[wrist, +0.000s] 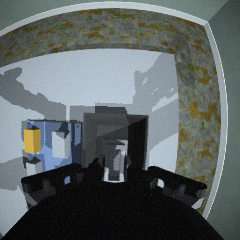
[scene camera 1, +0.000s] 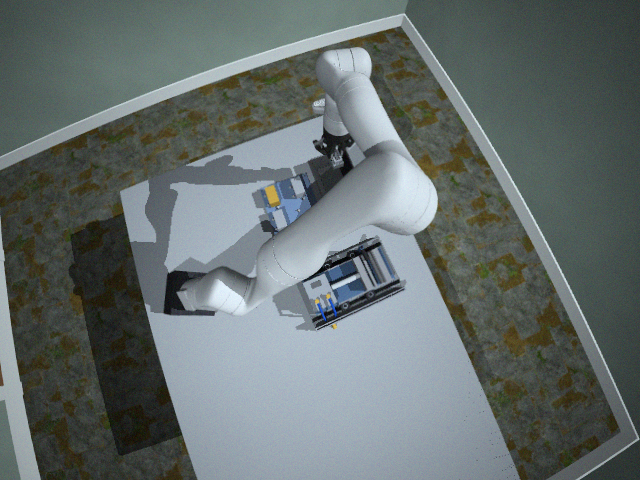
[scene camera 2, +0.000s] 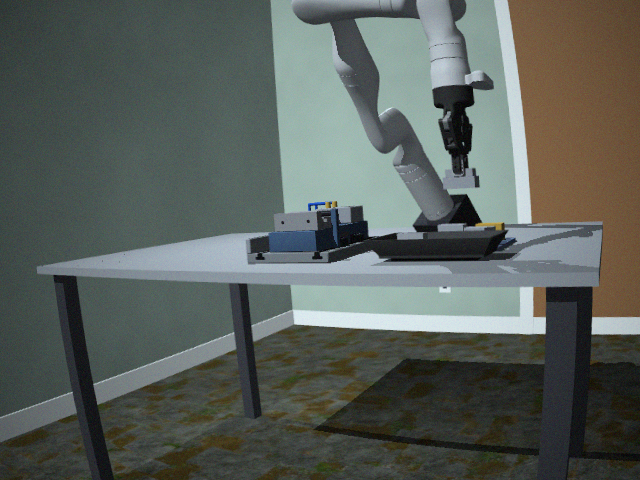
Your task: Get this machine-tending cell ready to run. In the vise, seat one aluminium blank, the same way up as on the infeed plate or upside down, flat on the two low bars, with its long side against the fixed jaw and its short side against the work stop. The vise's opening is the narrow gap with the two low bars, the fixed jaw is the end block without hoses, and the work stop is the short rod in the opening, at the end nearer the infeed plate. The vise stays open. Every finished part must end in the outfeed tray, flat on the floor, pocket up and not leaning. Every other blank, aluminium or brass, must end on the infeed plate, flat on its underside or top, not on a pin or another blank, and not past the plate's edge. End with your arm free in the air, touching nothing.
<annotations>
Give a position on a vise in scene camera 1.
343,271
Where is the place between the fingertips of my gripper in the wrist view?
At 114,162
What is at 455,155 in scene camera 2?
My gripper.
</annotations>
